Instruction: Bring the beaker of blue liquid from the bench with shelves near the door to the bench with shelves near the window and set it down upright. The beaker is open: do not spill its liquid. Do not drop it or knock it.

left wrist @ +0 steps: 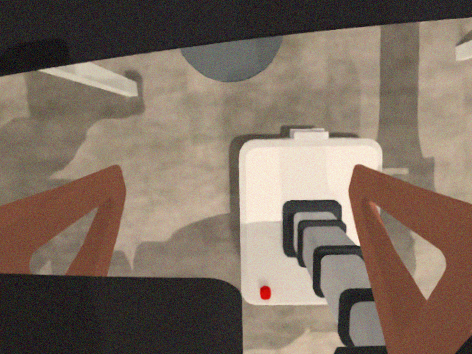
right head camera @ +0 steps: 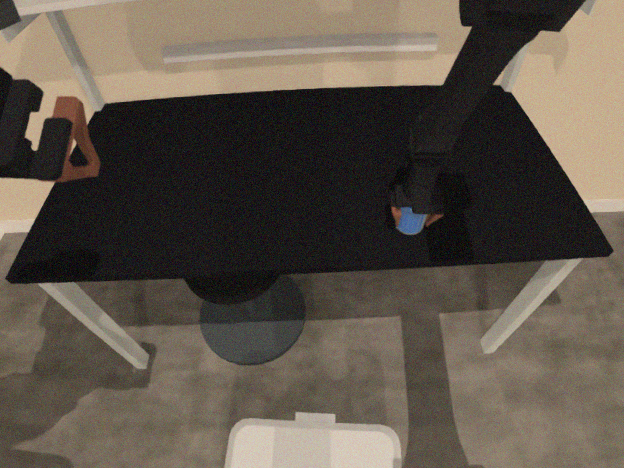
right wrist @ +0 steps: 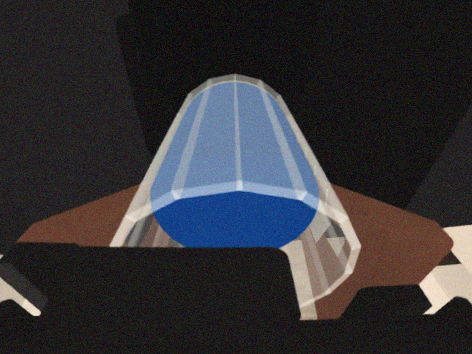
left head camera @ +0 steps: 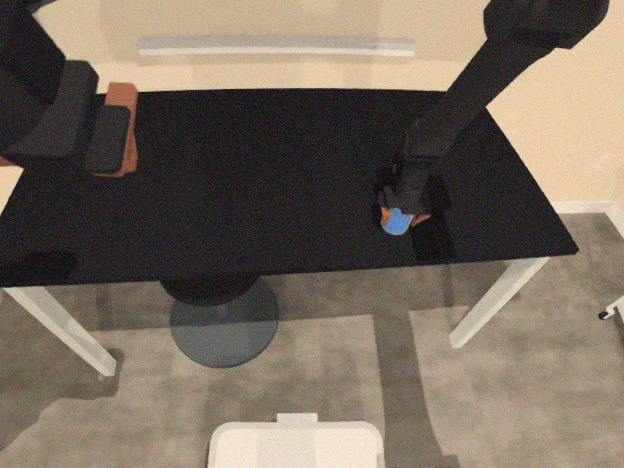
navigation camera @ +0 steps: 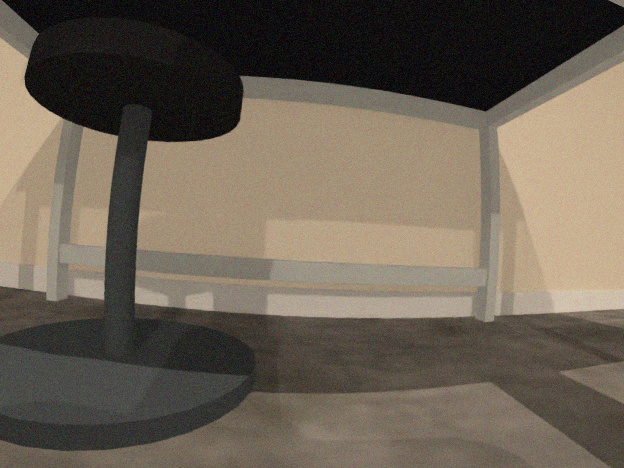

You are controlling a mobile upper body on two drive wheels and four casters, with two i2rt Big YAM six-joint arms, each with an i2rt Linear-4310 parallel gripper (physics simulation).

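The beaker of blue liquid (left head camera: 396,225) (right head camera: 410,224) (right wrist: 235,140) looks upright, with its liquid inside. My right gripper (left head camera: 402,219) (right head camera: 414,217) (right wrist: 234,177) is shut on it, one orange finger on each side. They are over the right part of a black-topped bench (left head camera: 252,176) (right head camera: 277,176) (left wrist: 200,20), toward its front edge. The beaker's bottom is hidden in the head views, and I cannot tell whether it touches the top. My left gripper (left wrist: 237,178) is open and empty, off to the left. Neither the door nor the window shows, so I cannot tell which bench this is.
A round stool (left head camera: 224,337) (right head camera: 252,335) (left wrist: 232,60) (navigation camera: 131,95) stands partly under the bench's front edge, left of centre. Light legs (left head camera: 498,302) (right head camera: 531,304) (navigation camera: 488,216) carry the bench. A wall is behind it. My white base (left head camera: 297,445) (right head camera: 315,445) (left wrist: 305,175) is in front.
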